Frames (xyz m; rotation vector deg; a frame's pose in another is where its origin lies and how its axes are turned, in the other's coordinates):
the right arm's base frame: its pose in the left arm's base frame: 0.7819 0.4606 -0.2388 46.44 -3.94 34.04
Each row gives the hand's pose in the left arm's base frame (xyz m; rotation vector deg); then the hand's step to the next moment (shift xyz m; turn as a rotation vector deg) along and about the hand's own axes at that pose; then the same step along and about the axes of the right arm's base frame.
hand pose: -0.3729 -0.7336 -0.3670 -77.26 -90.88 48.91
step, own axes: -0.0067 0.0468 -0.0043 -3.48 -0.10 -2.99
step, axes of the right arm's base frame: 0.0081 -0.0385 -0.0266 0.90 -2.96 3.39
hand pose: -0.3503 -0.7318 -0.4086 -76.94 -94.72 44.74
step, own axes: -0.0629 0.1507 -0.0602 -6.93 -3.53 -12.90
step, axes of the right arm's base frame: 0.0580 -0.1589 -0.0411 6.91 -4.98 12.42
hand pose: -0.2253 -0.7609 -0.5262 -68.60 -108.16 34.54
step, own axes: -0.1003 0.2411 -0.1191 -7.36 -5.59 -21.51
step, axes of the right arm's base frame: 0.1700 -0.2199 -0.0716 13.07 -4.89 18.80
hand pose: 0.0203 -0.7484 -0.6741 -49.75 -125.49 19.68
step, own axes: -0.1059 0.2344 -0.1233 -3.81 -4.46 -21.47
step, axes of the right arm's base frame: 0.2348 -0.1372 -0.0861 13.94 -1.60 17.28
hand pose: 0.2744 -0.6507 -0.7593 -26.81 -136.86 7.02
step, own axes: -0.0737 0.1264 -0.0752 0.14 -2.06 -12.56
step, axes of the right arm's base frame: 0.1528 -0.0353 -0.0495 7.94 1.47 9.84
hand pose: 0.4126 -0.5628 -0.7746 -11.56 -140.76 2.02
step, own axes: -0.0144 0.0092 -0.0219 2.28 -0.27 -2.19
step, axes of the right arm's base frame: 0.0268 -0.0054 0.0050 0.54 2.31 2.10
